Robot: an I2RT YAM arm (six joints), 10 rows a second.
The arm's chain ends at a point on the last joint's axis. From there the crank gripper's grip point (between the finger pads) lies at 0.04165 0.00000 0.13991 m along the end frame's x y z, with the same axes.
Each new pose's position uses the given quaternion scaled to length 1; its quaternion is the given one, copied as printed.
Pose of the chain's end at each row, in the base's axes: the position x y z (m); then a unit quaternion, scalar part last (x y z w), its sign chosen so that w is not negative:
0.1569 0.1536 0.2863 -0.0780 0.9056 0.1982 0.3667
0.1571 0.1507 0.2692 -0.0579 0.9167 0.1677 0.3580
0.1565 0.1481 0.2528 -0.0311 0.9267 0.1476 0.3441
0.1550 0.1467 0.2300 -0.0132 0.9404 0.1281 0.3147
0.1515 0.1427 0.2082 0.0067 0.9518 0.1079 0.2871
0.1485 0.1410 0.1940 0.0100 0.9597 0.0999 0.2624
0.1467 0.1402 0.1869 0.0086 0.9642 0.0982 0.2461
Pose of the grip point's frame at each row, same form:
0.2156 0.2120 0.1661 -0.0780 0.9056 0.1982 0.3667
0.2155 0.2001 0.1449 -0.0579 0.9167 0.1677 0.3580
0.2127 0.1912 0.1252 -0.0311 0.9267 0.1476 0.3441
0.2040 0.1839 0.0976 -0.0132 0.9404 0.1281 0.3147
0.1934 0.1740 0.0719 0.0067 0.9518 0.1079 0.2871
0.1833 0.1701 0.0553 0.0100 0.9597 0.0999 0.2624
0.1767 0.1688 0.0469 0.0086 0.9642 0.0982 0.2461

